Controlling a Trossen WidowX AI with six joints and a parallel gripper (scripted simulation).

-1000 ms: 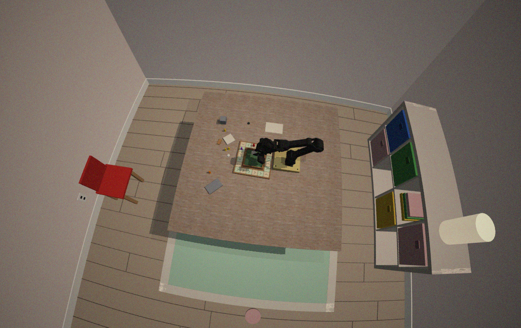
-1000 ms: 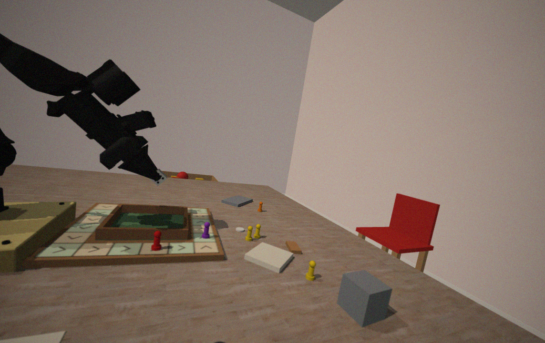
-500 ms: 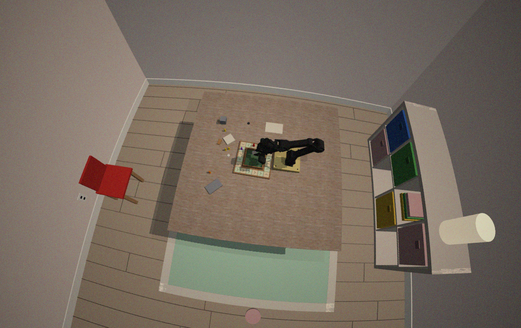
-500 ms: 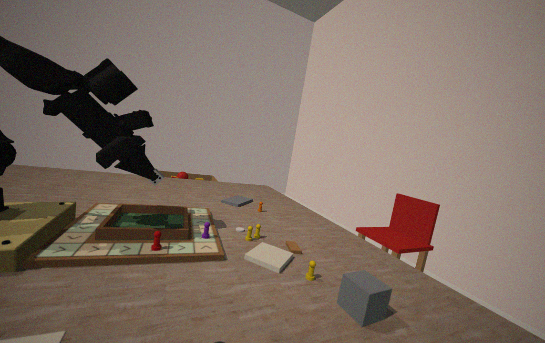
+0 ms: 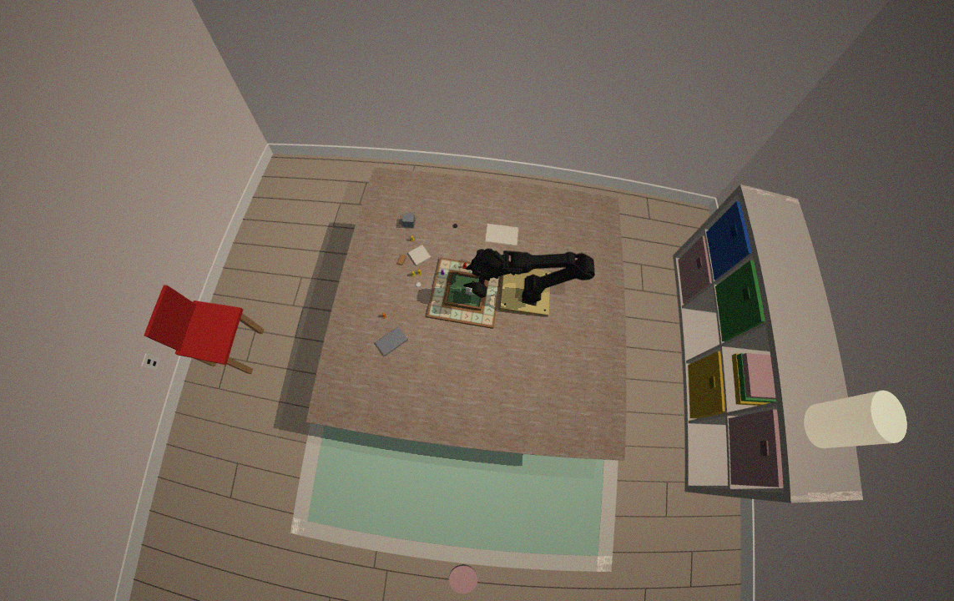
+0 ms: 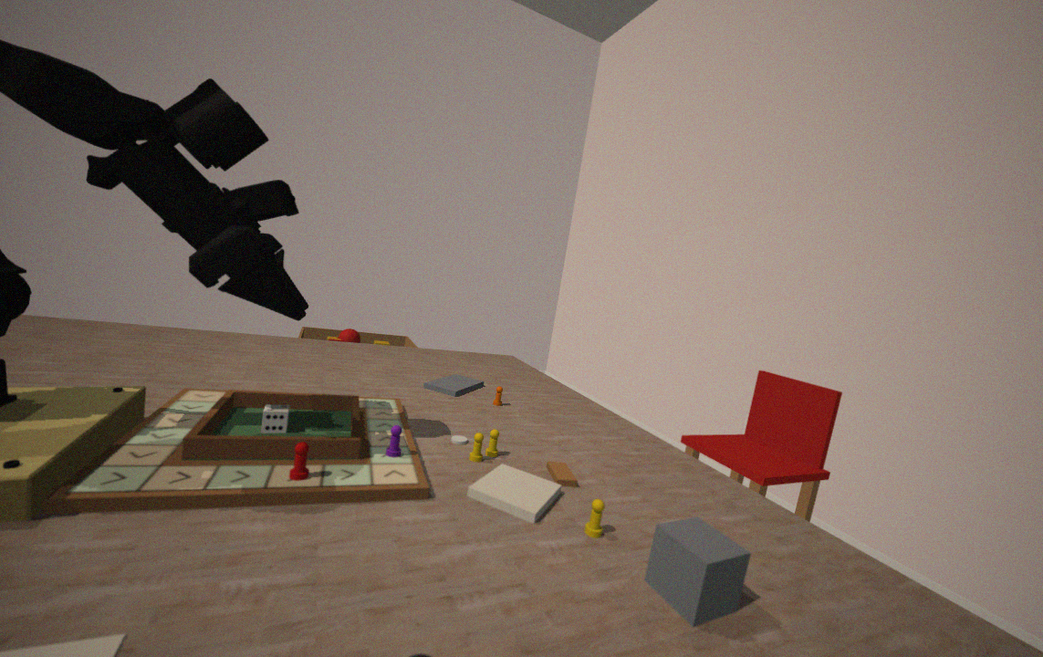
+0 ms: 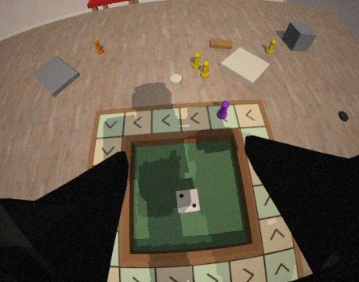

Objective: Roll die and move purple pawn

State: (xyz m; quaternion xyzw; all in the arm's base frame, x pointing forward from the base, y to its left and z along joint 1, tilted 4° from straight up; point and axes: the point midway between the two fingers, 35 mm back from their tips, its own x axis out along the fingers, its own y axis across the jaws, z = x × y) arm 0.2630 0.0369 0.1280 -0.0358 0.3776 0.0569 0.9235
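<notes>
My gripper tip is now 120 mm short of the purple pawn, 60 mm to the left of it and 120 mm above it. From my gripper tip the other things lie so: white die (10 mm behind, 120 mm below); red pawn (30 mm ahead, 110 mm to the right, 120 mm below); green sunken tray (10 mm behind, 140 mm below).
</notes>
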